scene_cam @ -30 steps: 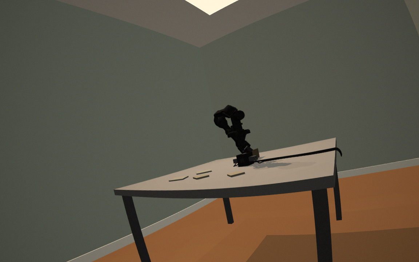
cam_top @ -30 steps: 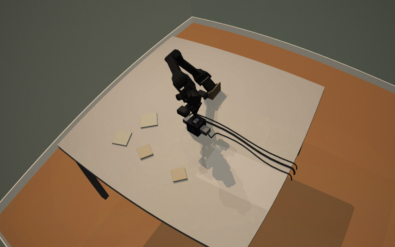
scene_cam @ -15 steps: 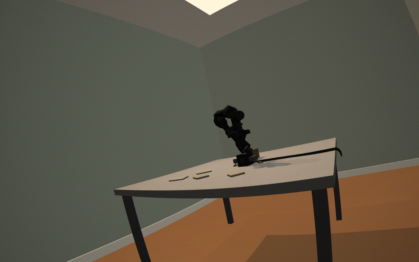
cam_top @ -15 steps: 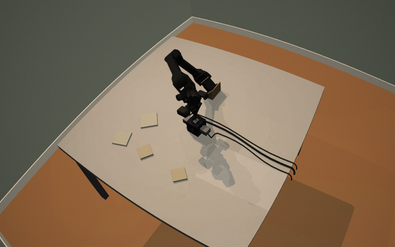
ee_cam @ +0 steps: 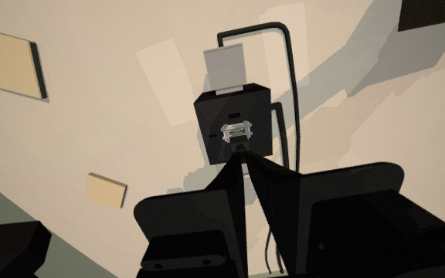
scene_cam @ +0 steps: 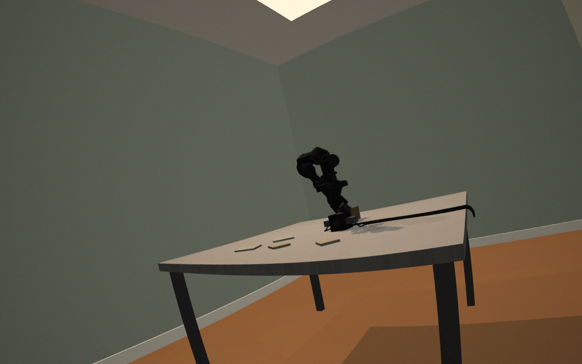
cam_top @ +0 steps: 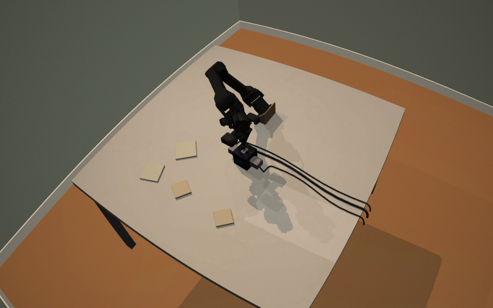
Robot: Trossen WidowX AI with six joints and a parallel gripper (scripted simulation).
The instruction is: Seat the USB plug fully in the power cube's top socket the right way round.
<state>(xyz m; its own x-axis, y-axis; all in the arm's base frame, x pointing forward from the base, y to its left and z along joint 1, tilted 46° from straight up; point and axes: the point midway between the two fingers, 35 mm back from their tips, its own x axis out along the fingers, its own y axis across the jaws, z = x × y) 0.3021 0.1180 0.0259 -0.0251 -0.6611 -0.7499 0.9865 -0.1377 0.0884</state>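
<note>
The socket is 5 cm below my gripper tip. Also, from my gripper tip: dark USB plug (2 cm below).
</note>
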